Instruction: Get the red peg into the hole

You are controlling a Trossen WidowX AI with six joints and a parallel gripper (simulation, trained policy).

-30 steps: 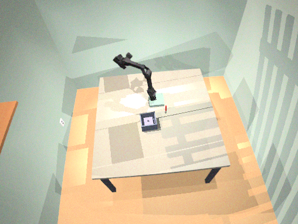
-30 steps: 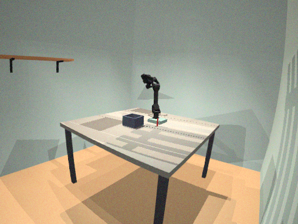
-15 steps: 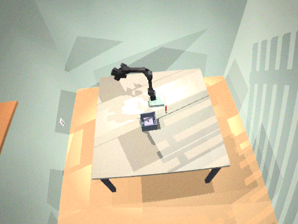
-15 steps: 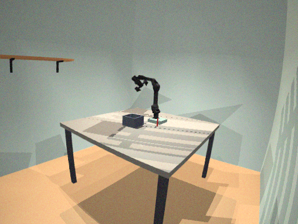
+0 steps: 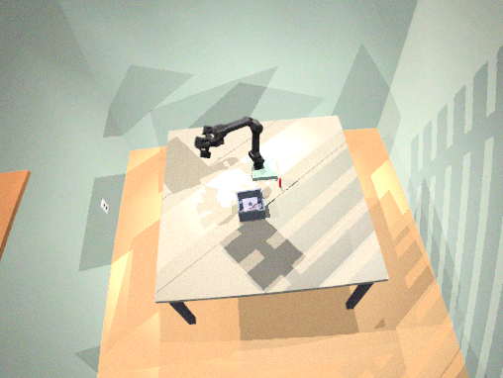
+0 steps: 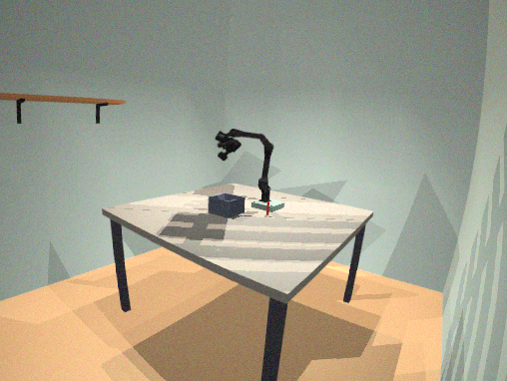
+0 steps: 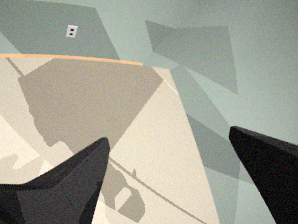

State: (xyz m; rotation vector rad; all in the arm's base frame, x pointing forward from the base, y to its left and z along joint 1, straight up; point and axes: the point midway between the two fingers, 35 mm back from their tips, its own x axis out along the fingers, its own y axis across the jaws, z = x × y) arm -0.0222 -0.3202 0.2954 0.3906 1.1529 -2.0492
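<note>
Now: gripper tip 220 mm short of the red peg, 440 mm to the right of it and 270 mm above it. From my gripper tip the other things lie so: dark blue box (350 mm ahead, 220 mm to the left, 280 mm below); then pale plate (350 mm ahead, 220 mm to the left, 260 mm below).
</note>
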